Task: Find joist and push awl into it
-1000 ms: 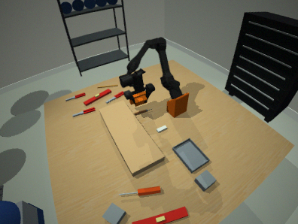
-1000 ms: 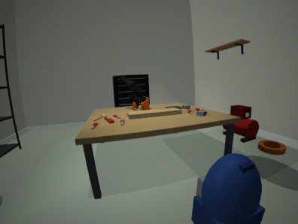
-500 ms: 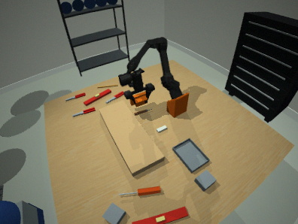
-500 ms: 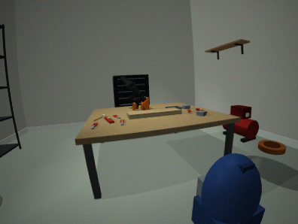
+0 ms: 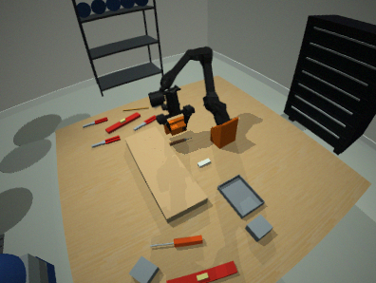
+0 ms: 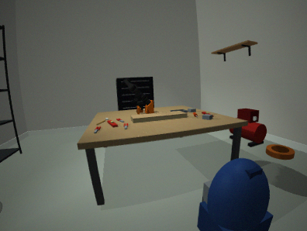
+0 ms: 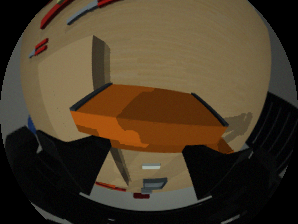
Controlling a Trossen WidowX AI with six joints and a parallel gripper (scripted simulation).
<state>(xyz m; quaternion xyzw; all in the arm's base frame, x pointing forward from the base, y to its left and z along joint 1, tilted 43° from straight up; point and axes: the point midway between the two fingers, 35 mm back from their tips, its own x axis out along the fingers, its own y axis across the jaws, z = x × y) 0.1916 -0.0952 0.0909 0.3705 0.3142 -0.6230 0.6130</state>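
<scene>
Now: gripper tip 2 cm past the orange stud finder. Also, from my gripper tip: indicator window 3 cm behind, 1 cm to the left; then grey tray 5 cm behind, 44 cm to the left, 6 cm below; then awl 1 cm behind, 2 cm to the left, 7 cm below.
</scene>
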